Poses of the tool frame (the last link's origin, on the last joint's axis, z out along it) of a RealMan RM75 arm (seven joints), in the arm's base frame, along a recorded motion.
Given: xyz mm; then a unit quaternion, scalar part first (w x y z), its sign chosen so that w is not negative.
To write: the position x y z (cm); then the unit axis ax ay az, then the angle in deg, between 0 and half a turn. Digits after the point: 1 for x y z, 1 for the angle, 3 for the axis.
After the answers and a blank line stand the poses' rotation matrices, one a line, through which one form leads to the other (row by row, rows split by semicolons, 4 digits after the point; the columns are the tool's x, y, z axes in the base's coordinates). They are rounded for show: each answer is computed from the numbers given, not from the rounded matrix.
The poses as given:
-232, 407, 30, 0.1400, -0.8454, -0.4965, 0.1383
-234, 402, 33, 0.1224, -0.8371, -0.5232, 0.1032
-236, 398, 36, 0.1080, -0.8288, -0.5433, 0.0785
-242, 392, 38, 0.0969, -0.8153, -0.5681, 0.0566
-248, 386, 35, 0.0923, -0.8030, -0.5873, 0.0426
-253, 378, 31, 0.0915, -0.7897, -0.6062, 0.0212
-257, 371, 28, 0.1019, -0.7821, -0.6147, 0.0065
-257, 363, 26, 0.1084, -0.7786, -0.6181, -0.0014
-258, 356, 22, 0.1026, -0.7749, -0.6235, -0.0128
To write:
-23.2, 40.7, 3.0, -0.854, -0.501, 0.140, 163.9
-23.4, 40.2, 3.3, -0.843, -0.527, 0.104, 165.9
-23.6, 39.8, 3.6, -0.834, -0.547, 0.079, 167.6
-24.2, 39.2, 3.8, -0.819, -0.571, 0.057, 168.9
-24.8, 38.6, 3.5, -0.806, -0.590, 0.043, 169.4
-25.3, 37.8, 3.1, -0.793, -0.609, 0.021, 169.5
-25.7, 37.1, 2.8, -0.786, -0.618, 0.007, 168.3
-25.7, 36.3, 2.6, -0.783, -0.622, -0.001, 167.6
-25.8, 35.6, 2.2, -0.779, -0.627, -0.013, 168.2

0.4687 0.8008 -0.3729; 0.8783 -0.4677 0.0994; -0.0948 -0.3741 -0.9225
0.4313 0.8506 -0.3008; 0.9011 -0.4226 0.0969; -0.0447 -0.3129 -0.9487
0.3973 0.8837 -0.2475; 0.9176 -0.3863 0.0937; -0.0128 -0.2643 -0.9643
0.3481 0.9153 -0.2024; 0.9373 -0.3358 0.0937; 0.0178 -0.2223 -0.9748
0.3066 0.9353 -0.1768; 0.9510 -0.2932 0.0982; 0.0400 -0.1983 -0.9793
0.2641 0.9536 -0.1444; 0.9614 -0.2482 0.1188; 0.0775 -0.1702 -0.9824
0.2442 0.9602 -0.1354; 0.9629 -0.2235 0.1514; 0.1151 -0.1674 -0.9791
0.2359 0.9628 -0.1318; 0.9622 -0.2124 0.1705; 0.1362 -0.1671 -0.9765
0.2221 0.9690 -0.1081; 0.9638 -0.2014 0.1750; 0.1478 -0.1431 -0.9786

